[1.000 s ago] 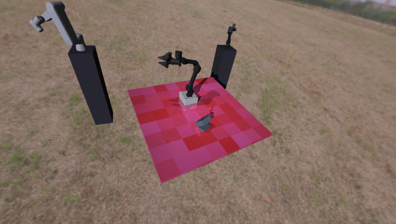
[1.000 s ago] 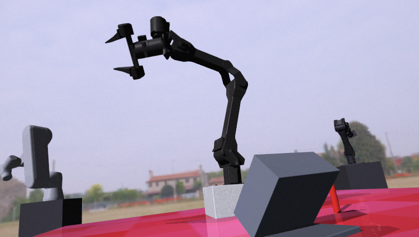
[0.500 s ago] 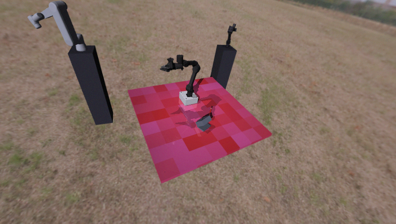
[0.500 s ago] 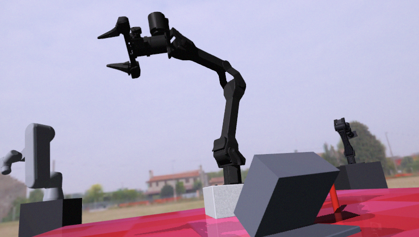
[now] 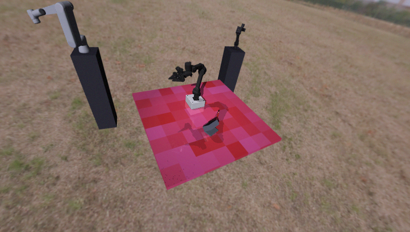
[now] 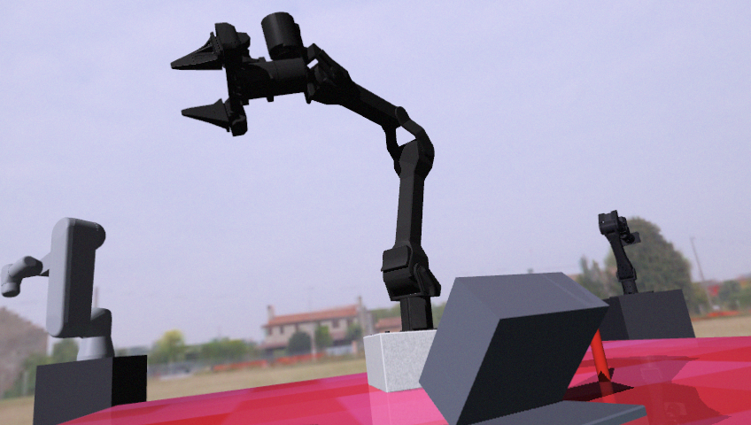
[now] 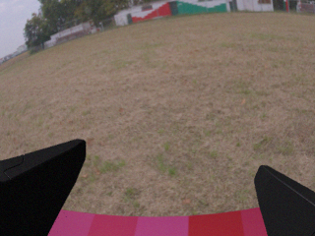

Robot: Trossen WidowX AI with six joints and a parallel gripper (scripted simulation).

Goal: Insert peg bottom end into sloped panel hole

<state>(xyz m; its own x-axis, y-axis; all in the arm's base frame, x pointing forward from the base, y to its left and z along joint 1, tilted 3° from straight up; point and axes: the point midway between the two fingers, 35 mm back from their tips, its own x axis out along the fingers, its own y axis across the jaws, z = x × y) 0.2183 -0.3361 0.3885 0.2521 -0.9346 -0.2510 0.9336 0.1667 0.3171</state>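
Right now my gripper tip is 5 cm short of the red peg, 54 cm to the right of it and 43 cm above it. Round my gripper tip: grey sloped panel block: 22 cm ahead, 38 cm to the left, 42 cm below.
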